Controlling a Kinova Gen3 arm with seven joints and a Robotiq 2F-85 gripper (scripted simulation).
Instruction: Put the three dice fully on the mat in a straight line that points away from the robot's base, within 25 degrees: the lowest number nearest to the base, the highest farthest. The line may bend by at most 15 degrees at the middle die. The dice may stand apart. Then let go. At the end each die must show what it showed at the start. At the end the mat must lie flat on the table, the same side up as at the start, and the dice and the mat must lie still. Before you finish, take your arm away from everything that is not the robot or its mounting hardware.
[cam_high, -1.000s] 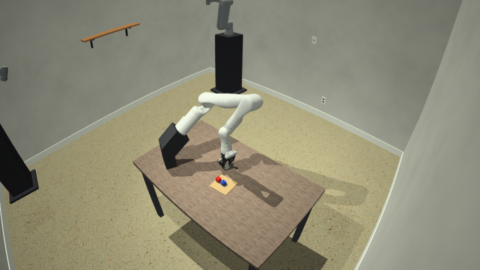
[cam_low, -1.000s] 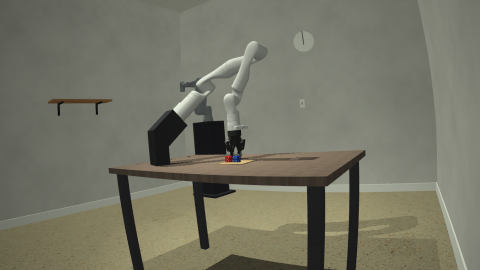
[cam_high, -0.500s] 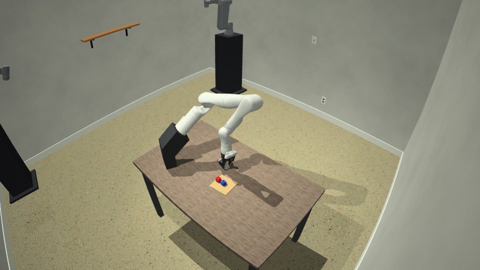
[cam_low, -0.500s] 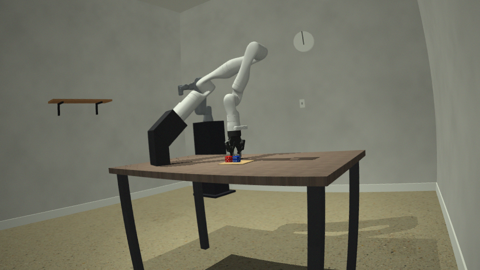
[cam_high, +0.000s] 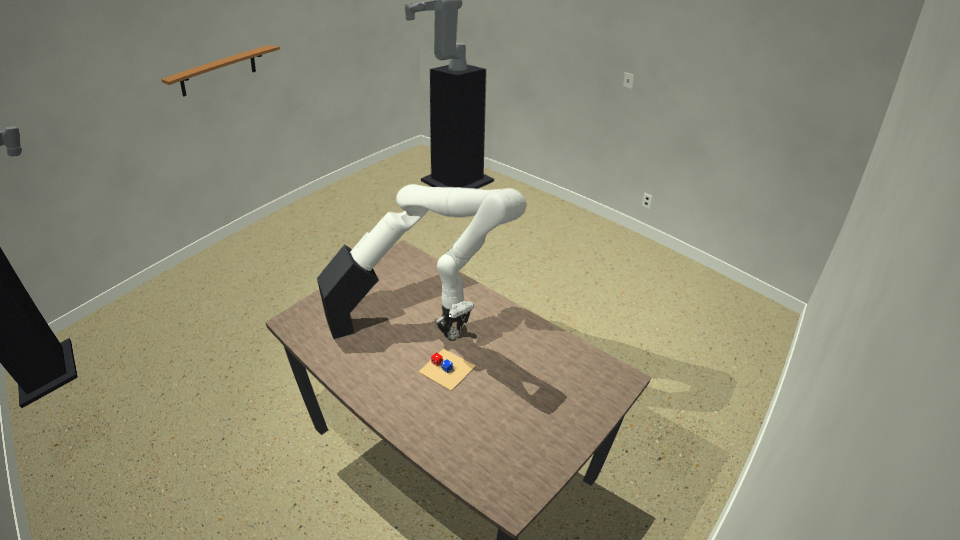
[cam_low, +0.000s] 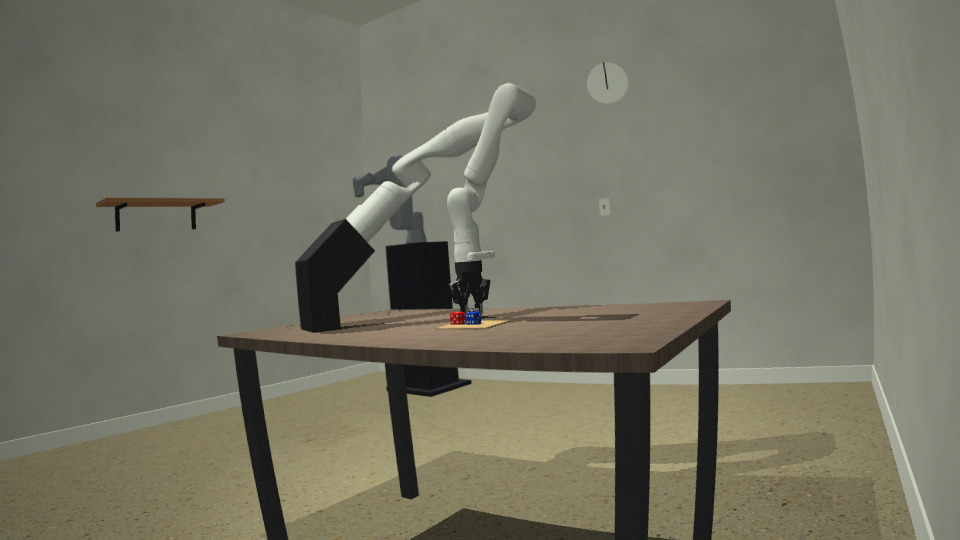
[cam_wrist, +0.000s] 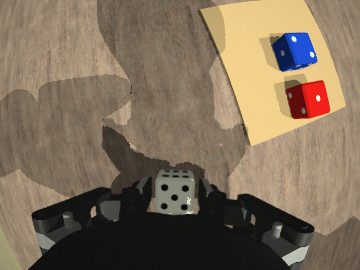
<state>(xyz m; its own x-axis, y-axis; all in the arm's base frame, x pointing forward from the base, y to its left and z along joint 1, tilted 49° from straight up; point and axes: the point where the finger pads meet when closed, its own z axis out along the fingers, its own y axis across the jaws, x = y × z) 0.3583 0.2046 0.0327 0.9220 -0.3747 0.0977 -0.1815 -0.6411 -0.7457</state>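
Now: the white die 1 cm below my hand. Round my hand: blue die: 13 cm to the right, 11 cm ahead; tan mat: 13 cm to the right, 11 cm ahead, 2 cm below; red die: 13 cm to the right, 6 cm ahead.
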